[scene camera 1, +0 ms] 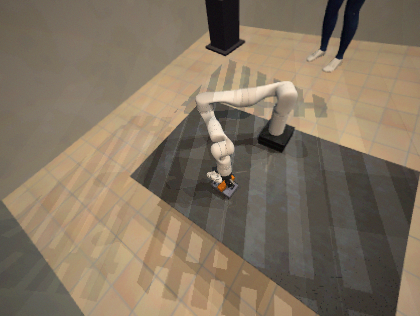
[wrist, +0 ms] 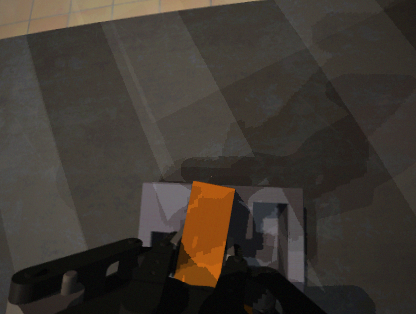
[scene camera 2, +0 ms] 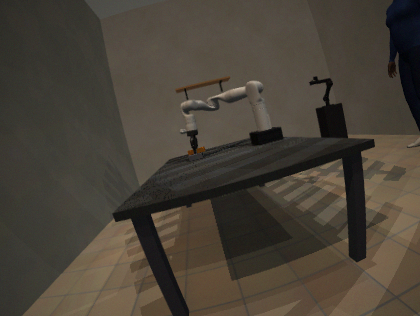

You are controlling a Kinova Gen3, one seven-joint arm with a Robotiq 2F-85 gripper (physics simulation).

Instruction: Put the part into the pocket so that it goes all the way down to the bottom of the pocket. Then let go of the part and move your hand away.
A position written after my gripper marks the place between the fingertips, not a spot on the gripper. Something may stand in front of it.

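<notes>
From the wrist view, I'm holding an orange L-shaped part [wrist: 201,253] in my gripper [wrist: 205,243], and the part touches nothing else. There's a grey pocket block [wrist: 267,223] as well.
</notes>
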